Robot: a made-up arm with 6 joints. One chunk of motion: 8 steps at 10 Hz.
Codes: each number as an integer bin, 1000 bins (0 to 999) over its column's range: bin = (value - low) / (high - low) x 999, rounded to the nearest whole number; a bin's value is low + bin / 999 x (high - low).
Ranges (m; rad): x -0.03..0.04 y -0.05..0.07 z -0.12..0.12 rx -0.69..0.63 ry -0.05..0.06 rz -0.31..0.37
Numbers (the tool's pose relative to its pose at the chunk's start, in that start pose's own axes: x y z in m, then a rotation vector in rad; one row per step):
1: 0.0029 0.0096 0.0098 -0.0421 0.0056 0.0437
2: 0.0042 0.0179 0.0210 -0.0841 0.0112 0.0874
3: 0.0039 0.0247 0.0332 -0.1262 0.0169 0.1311
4: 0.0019 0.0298 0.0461 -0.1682 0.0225 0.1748
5: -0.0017 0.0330 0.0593 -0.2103 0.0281 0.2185
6: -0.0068 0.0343 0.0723 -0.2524 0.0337 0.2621
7: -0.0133 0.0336 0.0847 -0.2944 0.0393 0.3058
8: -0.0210 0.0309 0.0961 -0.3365 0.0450 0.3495
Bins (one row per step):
1: 470 496 540 490 505 520
2: 488 565 587 459 556 584
3: 484 622 638 427 608 648
4: 455 664 691 395 658 712
5: 404 691 746 363 709 776
6: 331 702 800 331 760 840
7: 238 696 852 299 811 905
8: 128 673 900 268 863 969

